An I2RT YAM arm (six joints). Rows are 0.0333 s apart.
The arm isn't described. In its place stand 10 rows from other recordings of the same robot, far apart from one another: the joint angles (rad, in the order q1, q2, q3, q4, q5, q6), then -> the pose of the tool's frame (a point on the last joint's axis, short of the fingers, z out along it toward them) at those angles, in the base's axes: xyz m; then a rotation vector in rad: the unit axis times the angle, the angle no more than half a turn.
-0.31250, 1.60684, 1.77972, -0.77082, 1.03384, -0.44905 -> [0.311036 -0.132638 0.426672 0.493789 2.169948 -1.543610]
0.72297, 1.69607, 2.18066, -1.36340, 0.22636, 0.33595 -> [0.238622 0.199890 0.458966 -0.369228 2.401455 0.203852]
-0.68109, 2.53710, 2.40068, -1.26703, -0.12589, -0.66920 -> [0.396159 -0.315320 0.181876 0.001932 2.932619 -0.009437]
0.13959, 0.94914, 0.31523, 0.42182, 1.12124, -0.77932 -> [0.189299 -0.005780 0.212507 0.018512 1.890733 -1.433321]
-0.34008, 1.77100, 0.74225, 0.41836, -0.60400, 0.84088 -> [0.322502 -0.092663 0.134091 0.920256 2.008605 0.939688]
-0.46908, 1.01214, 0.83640, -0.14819, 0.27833, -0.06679 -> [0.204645 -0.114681 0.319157 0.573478 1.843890 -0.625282]
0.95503, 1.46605, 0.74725, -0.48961, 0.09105, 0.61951 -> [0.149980 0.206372 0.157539 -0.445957 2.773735 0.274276]
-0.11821, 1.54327, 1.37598, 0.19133, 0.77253, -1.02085 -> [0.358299 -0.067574 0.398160 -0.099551 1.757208 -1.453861]
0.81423, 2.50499, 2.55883, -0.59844, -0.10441, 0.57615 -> [0.386700 0.415072 0.286857 -0.333951 2.232697 0.904931]
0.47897, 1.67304, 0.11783, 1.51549, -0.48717, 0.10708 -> [0.184129 0.114398 0.127900 -0.682442 1.526569 0.838460]
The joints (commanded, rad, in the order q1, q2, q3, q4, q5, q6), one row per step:
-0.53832 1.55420 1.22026 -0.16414 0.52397 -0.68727
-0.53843 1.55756 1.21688 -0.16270 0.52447 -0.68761
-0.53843 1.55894 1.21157 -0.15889 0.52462 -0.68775
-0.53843 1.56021 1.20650 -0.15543 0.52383 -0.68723
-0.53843 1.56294 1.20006 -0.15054 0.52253 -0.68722
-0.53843 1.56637 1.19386 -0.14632 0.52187 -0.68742
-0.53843 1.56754 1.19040 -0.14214 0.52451 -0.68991
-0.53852 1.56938 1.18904 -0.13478 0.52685 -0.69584
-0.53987 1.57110 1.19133 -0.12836 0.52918 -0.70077
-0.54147 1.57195 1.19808 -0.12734 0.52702 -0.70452
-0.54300 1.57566 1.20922 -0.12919 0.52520 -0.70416
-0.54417 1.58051 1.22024 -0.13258 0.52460 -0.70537
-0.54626 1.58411 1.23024 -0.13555 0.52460 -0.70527
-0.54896 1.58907 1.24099 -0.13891 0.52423 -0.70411
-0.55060 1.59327 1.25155 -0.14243 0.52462 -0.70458
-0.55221 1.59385 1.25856 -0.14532 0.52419 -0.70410
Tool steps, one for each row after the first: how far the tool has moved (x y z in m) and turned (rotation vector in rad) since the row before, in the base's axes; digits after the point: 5 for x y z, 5 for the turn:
0.00035 -0.00028 -0.00216 0.00238 0.00495 -0.00041
0.00003 -0.00003 -0.00194 0.00136 0.00262 -0.00007
0.00003 0.00001 -0.00186 0.00201 0.00185 0.00047
0.00023 -0.00009 -0.00269 0.00274 0.00334 0.00113
0.00029 -0.00015 -0.00290 0.00298 0.00464 0.00066
0.00003 -0.00011 -0.00117 -0.00186 0.00309 -0.00122
0.00042 -0.00037 -0.00040 -0.00543 0.00186 0.00041
0.00038 -0.00088 0.00080 -0.00648 -0.00137 -0.00130
0.00041 -0.00084 0.00209 -0.00412 -0.00339 0.00186
0.00103 -0.00120 0.00235 -0.00199 -0.00552 -0.00008
0.00116 -0.00118 0.00179 -0.00167 -0.00153 -0.00015
0.00069 -0.00131 0.00191 -0.00174 -0.00302 -0.00213
0.00081 -0.00164 0.00165 -0.00066 -0.00312 -0.00284
0.00085 -0.00125 0.00184 -0.00182 -0.00194 -0.00180
0.00009 -0.00074 0.00194 -0.00150 -0.00352 -0.00142

